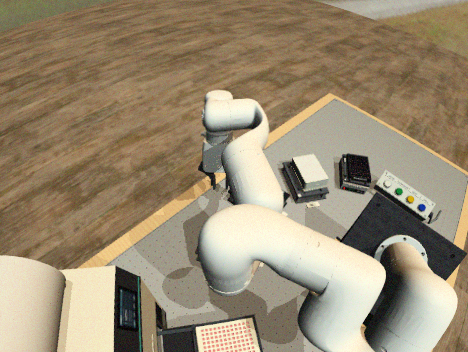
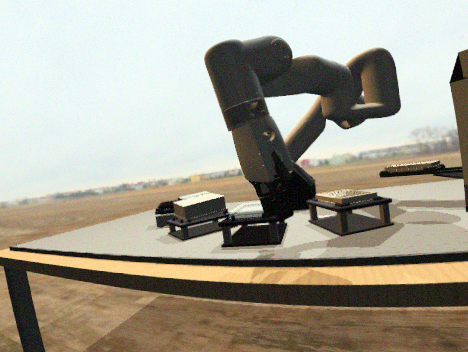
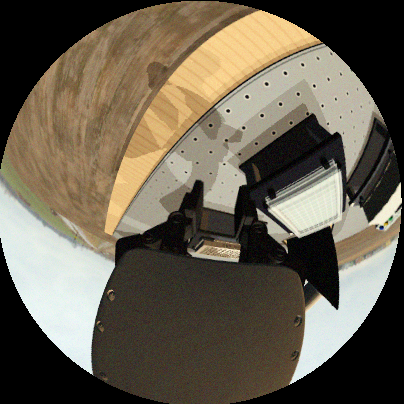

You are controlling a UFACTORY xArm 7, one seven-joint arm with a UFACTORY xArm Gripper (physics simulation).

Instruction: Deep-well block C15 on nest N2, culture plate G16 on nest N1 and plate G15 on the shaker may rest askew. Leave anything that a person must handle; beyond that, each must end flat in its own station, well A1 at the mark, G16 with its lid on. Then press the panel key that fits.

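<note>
My gripper (image 1: 218, 186) (image 2: 279, 214) (image 3: 219, 194) is low at the end of nest N1 (image 2: 250, 220) (image 3: 301, 148), near the table's long edge. Its fingers are drawn narrow with nothing between them. Clear culture plate G16 (image 2: 245, 207) (image 3: 311, 203) lies on that nest, just beside the fingers; I cannot tell if they touch it. White deep-well block C15 (image 1: 310, 171) (image 2: 199, 205) sits shifted to one side on nest N2 (image 1: 292, 177) (image 2: 196, 227). Dark plate G15 (image 1: 357, 166) sits on the shaker (image 1: 352, 185) (image 2: 165, 209). The key panel (image 1: 404, 193) shows white, green, yellow and blue keys.
A further stand with a tan plate (image 2: 346, 197) (image 3: 218, 249) is beside nest N1. A beige instrument (image 1: 90, 306) with a red-welled plate (image 1: 226, 335) on its drawer is at the near corner. A small white tag (image 1: 313, 204) lies by nest N2. The arm's base plate (image 1: 378, 227) is beside the panel.
</note>
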